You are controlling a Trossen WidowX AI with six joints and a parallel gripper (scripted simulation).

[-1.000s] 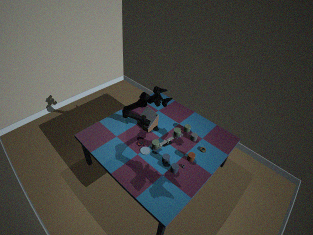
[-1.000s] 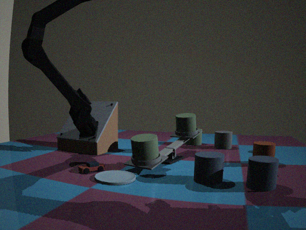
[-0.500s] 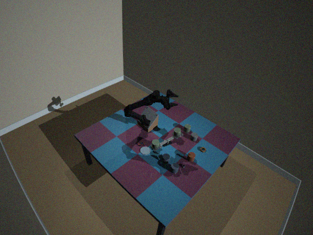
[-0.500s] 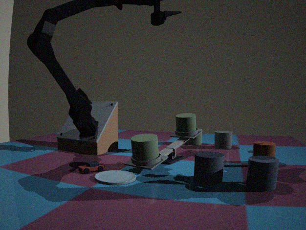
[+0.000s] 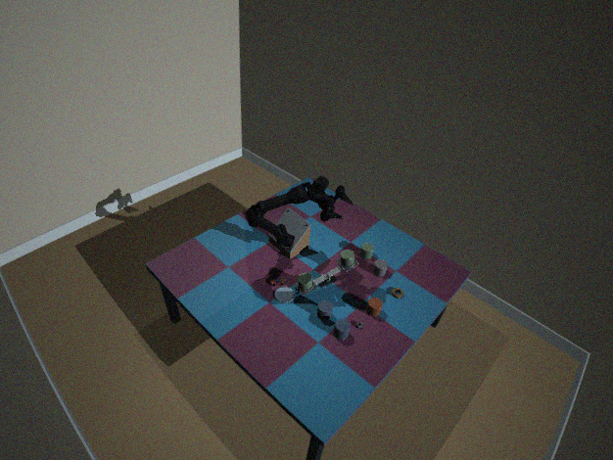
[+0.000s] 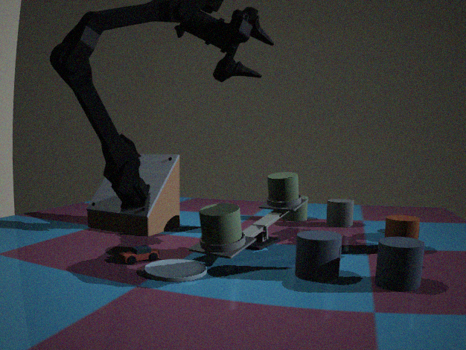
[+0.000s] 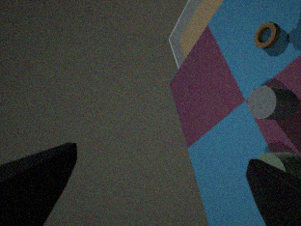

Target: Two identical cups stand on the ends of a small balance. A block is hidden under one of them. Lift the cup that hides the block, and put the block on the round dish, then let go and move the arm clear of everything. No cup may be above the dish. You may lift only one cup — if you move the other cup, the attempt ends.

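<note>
Now: gripper tip 340 mm above the green cup, 240 mm to the left of it and 50 mm past it. The rest, counted from my gripper tip: small balance (380 mm below, 100 mm to the right); red toy car (390 mm below, 290 mm to the right, 180 mm behind); grey block (360 mm below, 230 mm to the right, 50 mm behind).
</note>
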